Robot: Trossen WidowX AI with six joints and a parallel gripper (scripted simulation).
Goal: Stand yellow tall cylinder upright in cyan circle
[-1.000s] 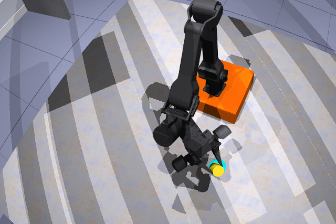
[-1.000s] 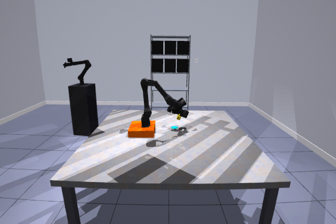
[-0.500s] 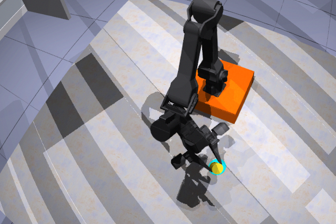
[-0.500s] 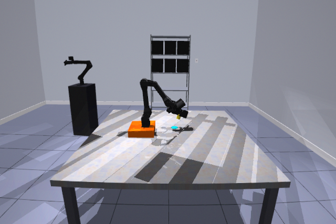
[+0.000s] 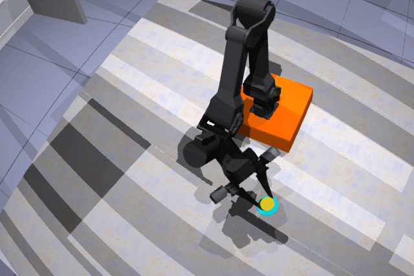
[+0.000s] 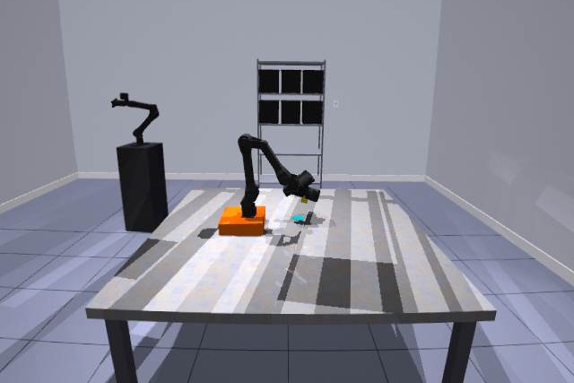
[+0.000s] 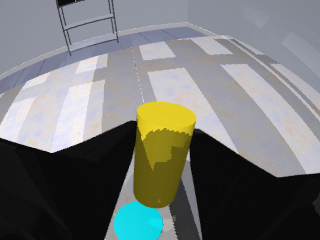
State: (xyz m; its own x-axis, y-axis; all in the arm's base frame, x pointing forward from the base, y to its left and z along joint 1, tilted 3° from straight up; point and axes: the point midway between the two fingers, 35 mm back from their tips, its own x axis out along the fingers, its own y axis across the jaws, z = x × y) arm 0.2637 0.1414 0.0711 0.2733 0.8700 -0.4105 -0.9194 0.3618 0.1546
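The cyan circle lies 140 mm below my gripper tip, 40 mm behind it and 20 mm to the right of it. The rest, counted from my gripper tip: yellow tall cylinder: 20 mm below.
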